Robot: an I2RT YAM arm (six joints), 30 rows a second.
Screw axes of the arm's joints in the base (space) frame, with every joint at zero. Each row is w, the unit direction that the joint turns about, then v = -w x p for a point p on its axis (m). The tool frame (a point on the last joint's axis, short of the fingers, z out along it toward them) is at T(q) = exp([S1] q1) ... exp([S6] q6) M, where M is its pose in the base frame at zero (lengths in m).
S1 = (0, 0, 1, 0.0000, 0.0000, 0.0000)
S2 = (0, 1, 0, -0.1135, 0.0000, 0.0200)
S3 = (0, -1, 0, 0.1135, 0.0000, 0.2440)
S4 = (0, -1, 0, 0.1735, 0.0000, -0.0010)
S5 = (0, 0, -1, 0.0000, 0.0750, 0.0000)
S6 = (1, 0, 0, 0.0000, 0.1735, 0.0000)
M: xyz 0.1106 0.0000 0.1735 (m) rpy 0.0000 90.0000 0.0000 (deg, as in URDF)
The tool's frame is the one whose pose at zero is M.
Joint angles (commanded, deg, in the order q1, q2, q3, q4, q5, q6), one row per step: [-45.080 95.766 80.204 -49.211 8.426 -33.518]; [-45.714 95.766 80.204 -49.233 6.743 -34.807]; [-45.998 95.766 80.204 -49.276 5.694 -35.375]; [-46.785 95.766 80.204 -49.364 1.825 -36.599]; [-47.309 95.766 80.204 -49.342 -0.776 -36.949]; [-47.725 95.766 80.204 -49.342 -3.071 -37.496]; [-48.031 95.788 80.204 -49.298 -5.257 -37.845]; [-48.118 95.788 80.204 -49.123 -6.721 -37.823]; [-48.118 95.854 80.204 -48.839 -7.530 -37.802]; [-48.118 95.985 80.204 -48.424 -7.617 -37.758]
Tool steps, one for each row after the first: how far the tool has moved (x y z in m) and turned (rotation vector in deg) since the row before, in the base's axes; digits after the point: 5 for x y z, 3 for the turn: [-0.00200 -0.00193 -0.00014 0.824 -0.562 1.239]; [-0.00081 -0.00069 -0.00010 0.569 -0.436 0.673]; [-0.00178 -0.00153 -0.00021 2.180 -2.045 1.962]; [-0.00110 -0.00108 0.00000 1.490 -1.628 0.896]; [-0.00080 -0.00072 0.00004 1.233 -1.374 1.053]; [-0.00029 -0.00041 0.00000 1.193 -1.390 0.937]; [0.00046 0.00006 0.00023 0.763 -1.108 0.517]; [0.00080 -0.00015 -0.00009 0.333 -0.695 0.328]; [0.00075 -0.00076 -0.00040 -0.142 -0.258 -0.002]
